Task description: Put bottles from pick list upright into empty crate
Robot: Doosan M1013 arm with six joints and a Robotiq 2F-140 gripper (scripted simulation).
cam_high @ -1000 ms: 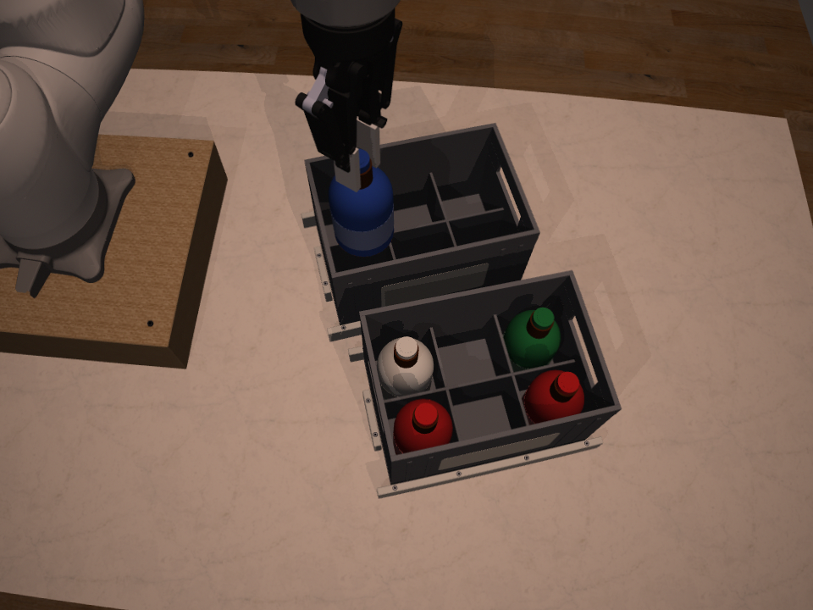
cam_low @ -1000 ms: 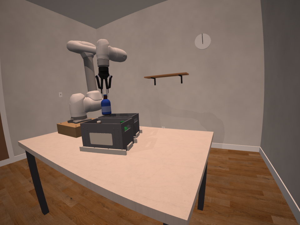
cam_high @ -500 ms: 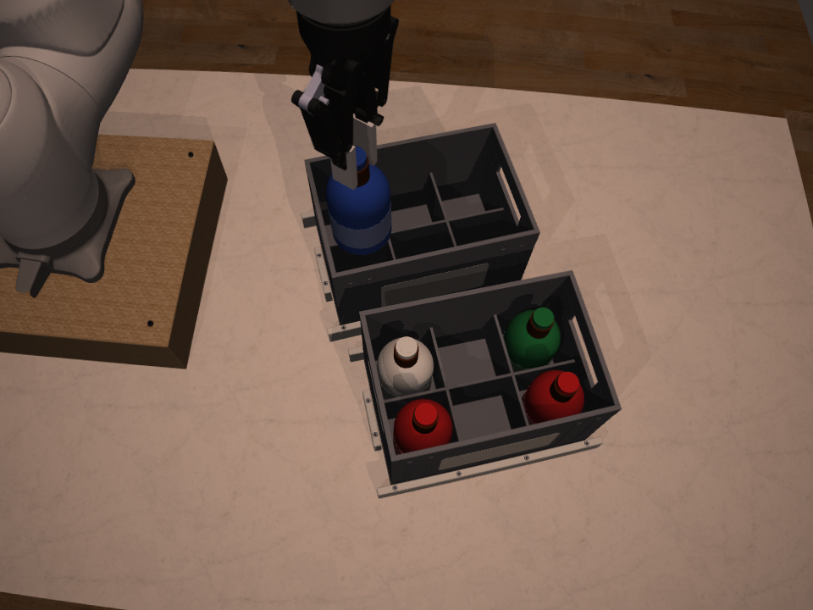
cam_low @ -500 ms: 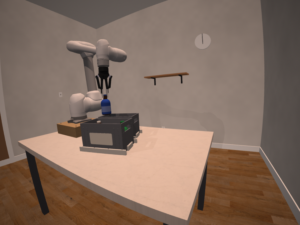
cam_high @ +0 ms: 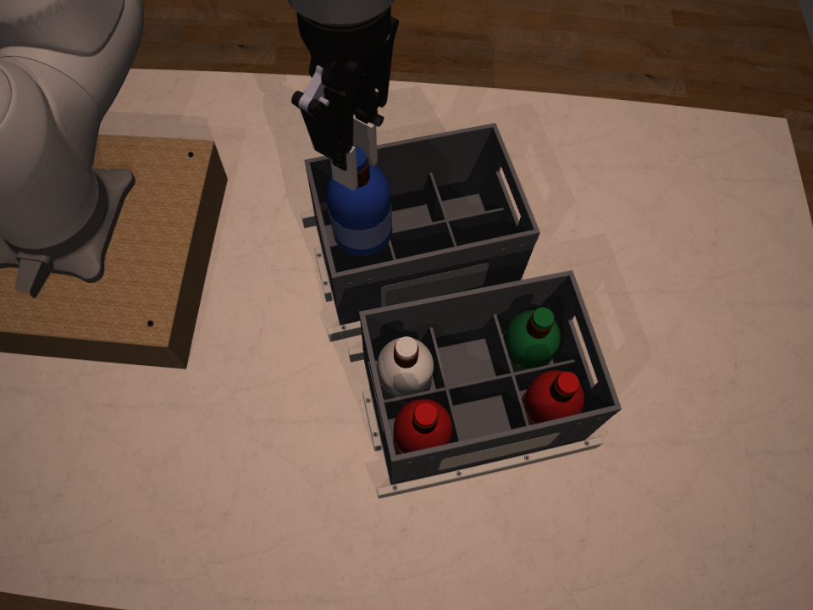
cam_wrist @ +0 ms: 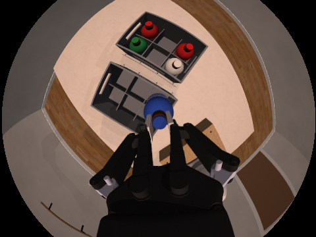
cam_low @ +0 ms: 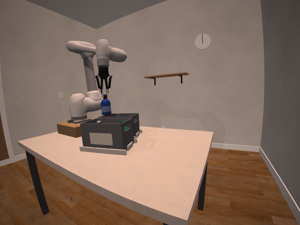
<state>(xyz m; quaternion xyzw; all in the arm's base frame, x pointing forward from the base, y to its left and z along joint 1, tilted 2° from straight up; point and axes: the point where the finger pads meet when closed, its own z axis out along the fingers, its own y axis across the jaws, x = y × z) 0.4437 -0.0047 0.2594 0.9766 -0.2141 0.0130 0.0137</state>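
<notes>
Now: hand 8 cm above the blue bottle. From my hand the other things lie so: green bottle: 24 cm ahead, 7 cm to the right, 26 cm below; pick list: 21 cm to the left, 35 cm below; white bottle: 8 cm ahead, 13 cm to the right, 26 cm below.
</notes>
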